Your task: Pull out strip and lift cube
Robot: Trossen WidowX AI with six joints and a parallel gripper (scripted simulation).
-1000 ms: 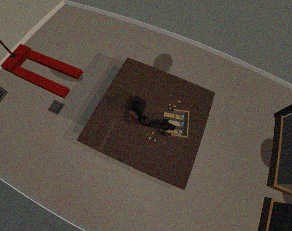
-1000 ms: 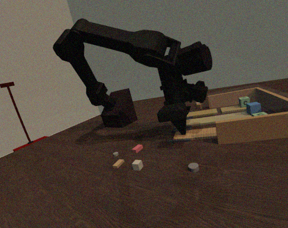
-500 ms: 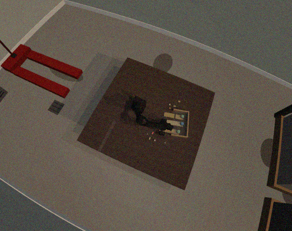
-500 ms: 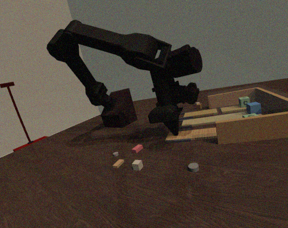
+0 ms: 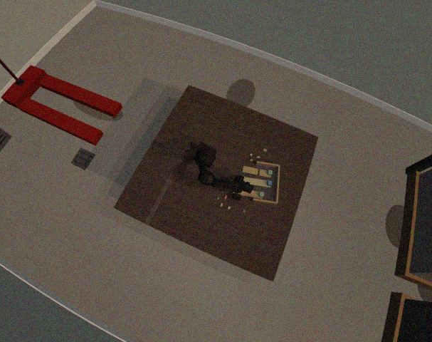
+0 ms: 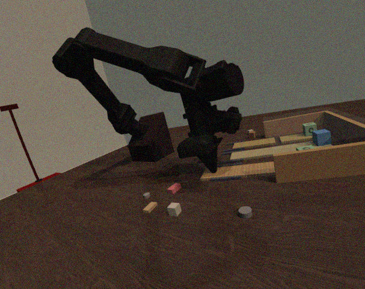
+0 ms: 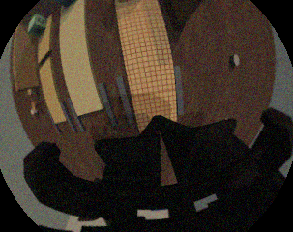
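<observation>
The strip is 90 mm ahead of my gripper tip and 30 mm to the left of it. Round my gripper tip: grey disc: 120 mm to the right, 120 mm ahead; then pink block: 90 mm to the right, 50 mm behind.
</observation>
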